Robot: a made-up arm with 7 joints. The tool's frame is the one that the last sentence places.
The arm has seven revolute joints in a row. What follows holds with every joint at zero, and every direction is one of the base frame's.
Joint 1 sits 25.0 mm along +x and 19.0 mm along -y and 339.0 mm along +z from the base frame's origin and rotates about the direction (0.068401, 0.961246, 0.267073), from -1.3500 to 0.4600 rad.
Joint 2 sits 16.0 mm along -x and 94.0 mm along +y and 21.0 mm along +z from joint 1 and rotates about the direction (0.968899, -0.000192, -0.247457), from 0.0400 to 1.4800 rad.
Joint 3 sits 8.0 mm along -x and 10.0 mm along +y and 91.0 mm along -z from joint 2 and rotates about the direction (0.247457, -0.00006, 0.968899), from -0.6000 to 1.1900 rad.
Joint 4 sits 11.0 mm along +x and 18.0 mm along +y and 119.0 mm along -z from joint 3 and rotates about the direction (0.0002, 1, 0.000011), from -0.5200 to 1.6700 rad.
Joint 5 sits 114.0 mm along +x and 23.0 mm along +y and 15.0 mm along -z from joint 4 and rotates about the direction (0.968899, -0.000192, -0.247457), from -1.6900 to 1.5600 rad.
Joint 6 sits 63.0 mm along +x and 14.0 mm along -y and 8.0 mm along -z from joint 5 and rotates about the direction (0.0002, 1, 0.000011), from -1.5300 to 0.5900 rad.
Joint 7 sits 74.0 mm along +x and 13.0 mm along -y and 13.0 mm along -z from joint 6 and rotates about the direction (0.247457, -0.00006, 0.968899), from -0.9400 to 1.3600 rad.
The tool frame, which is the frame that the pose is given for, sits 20.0 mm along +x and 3.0 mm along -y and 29.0 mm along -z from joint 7; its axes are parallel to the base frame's.
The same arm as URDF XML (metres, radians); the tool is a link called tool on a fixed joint. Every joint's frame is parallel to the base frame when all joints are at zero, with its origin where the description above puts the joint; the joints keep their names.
<robot name="arm">
  <joint name="tool_joint" type="fixed">
    <parent link="link7"/>
    <child link="tool"/>
    <origin xyz="0.02 -0.003 -0.029"/>
  </joint>
  <joint name="joint 7" type="revolute">
    <parent link="link6"/>
    <child link="link7"/>
    <origin xyz="0.074 -0.013 -0.013"/>
    <axis xyz="0.247497 -0.0001 0.968889"/>
    <limit lower="-0.94" upper="1.36"/>
  </joint>
  <joint name="joint 6" type="revolute">
    <parent link="link5"/>
    <child link="link6"/>
    <origin xyz="0.063 -0.014 -0.008"/>
    <axis xyz="0.0002 1 0"/>
    <limit lower="-1.53" upper="0.59"/>
  </joint>
  <joint name="joint 5" type="revolute">
    <parent link="link4"/>
    <child link="link5"/>
    <origin xyz="0.114 0.023 -0.015"/>
    <axis xyz="0.968889 -0.0002 -0.247497"/>
    <limit lower="-1.69" upper="1.56"/>
  </joint>
  <joint name="joint 4" type="revolute">
    <parent link="link3"/>
    <child link="link4"/>
    <origin xyz="0.011 0.018 -0.119"/>
    <axis xyz="0.0002 1 0"/>
    <limit lower="-0.52" upper="1.67"/>
  </joint>
  <joint name="joint 3" type="revolute">
    <parent link="link2"/>
    <child link="link3"/>
    <origin xyz="-0.008 0.01 -0.091"/>
    <axis xyz="0.247497 -0.0001 0.968889"/>
    <limit lower="-0.6" upper="1.19"/>
  </joint>
  <joint name="joint 2" type="revolute">
    <parent link="link1"/>
    <child link="link2"/>
    <origin xyz="-0.016 0.094 0.021"/>
    <axis xyz="0.968889 -0.0002 -0.247497"/>
    <limit lower="0.04" upper="1.48"/>
  </joint>
  <joint name="joint 1" type="revolute">
    <parent link="base_link"/>
    <child link="link1"/>
    <origin xyz="0.025 -0.019 0.339"/>
    <axis xyz="0.068403 0.961235 0.26711"/>
    <limit lower="-1.35" upper="0.46"/>
  </joint>
  <link name="base_link"/>
  <link name="link1"/>
  <link name="link2"/>
  <link name="link3"/>
  <link name="link4"/>
  <link name="link5"/>
  <link name="link6"/>
  <link name="link7"/>
  <link name="tool"/>
</robot>

